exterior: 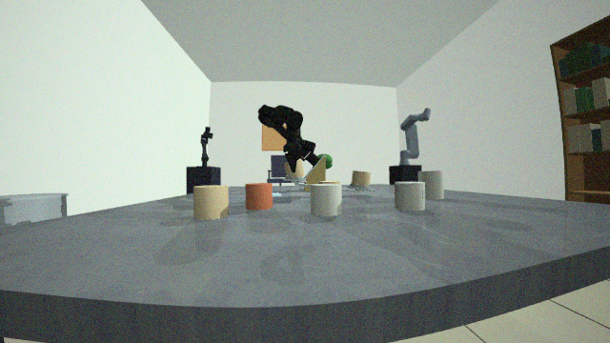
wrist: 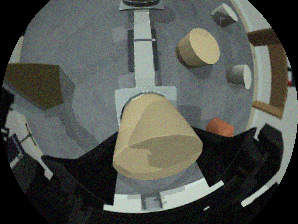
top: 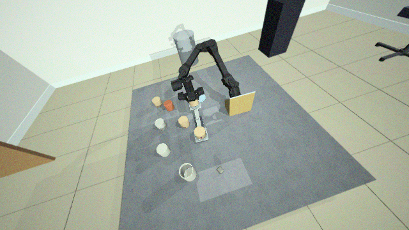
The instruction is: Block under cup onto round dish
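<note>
Now: gripper tip 2 cm above the teal block and 1 cm to the right of it. The rest, counted from my gripper tip: orange cup (22 cm ahead, 11 cm to the right, 6 cm below); then pale blue round dish (10 cm to the right, 9 cm below, 6 cm behind); then grey piece (51 cm to the left, 9 cm below, 1 cm behind).
</note>
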